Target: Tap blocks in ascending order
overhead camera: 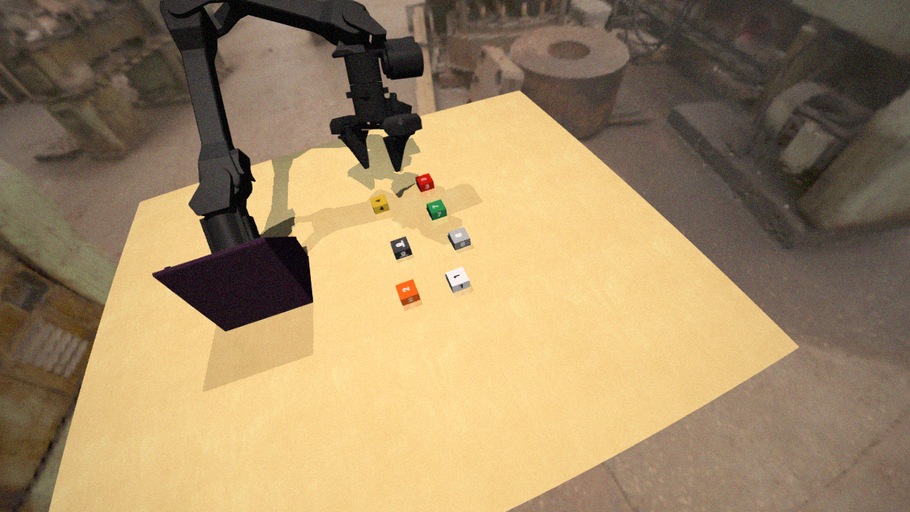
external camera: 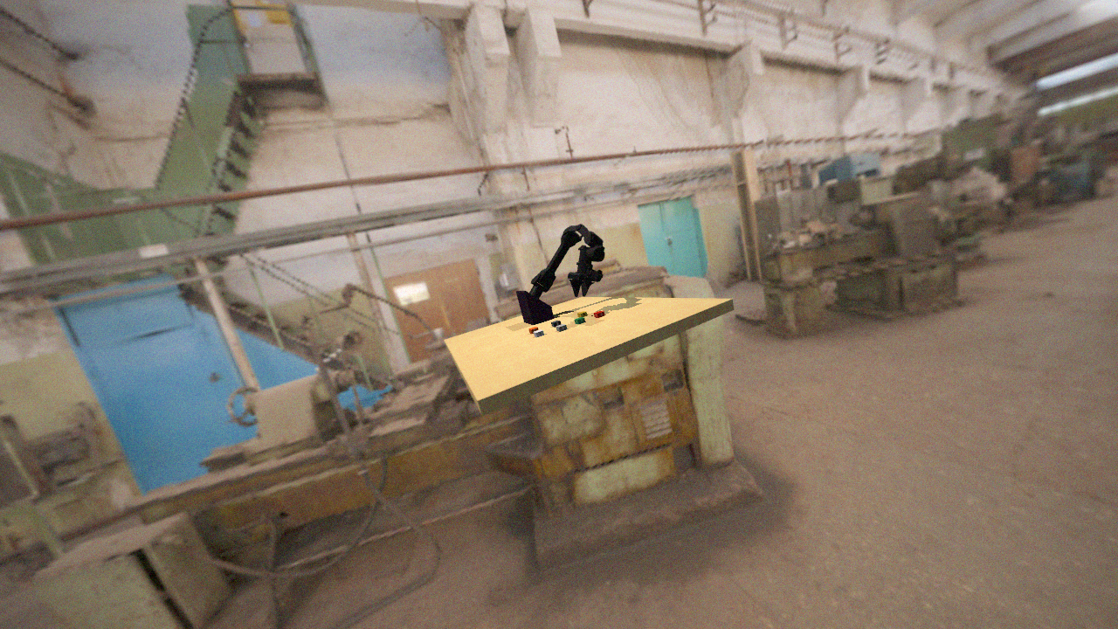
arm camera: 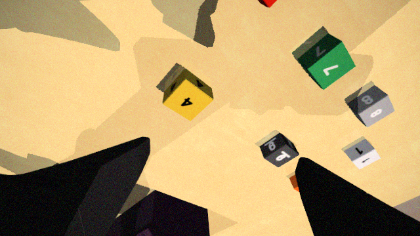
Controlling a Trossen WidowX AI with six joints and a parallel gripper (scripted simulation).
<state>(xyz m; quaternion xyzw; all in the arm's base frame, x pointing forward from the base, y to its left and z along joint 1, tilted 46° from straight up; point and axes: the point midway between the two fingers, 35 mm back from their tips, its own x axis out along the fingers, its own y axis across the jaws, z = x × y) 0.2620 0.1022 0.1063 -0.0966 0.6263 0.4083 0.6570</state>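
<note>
Now: the white 1 block 7 cm ahead of my gripper tip, 24 cm to the right of it and 8 cm below it. The rest, counted from my gripper tip: red 3 block (8 cm ahead, 3 cm to the left, 8 cm below); then green 7 block (8 cm ahead, 6 cm to the right, 8 cm below); then yellow 4 block (2 cm behind, 8 cm below).
</note>
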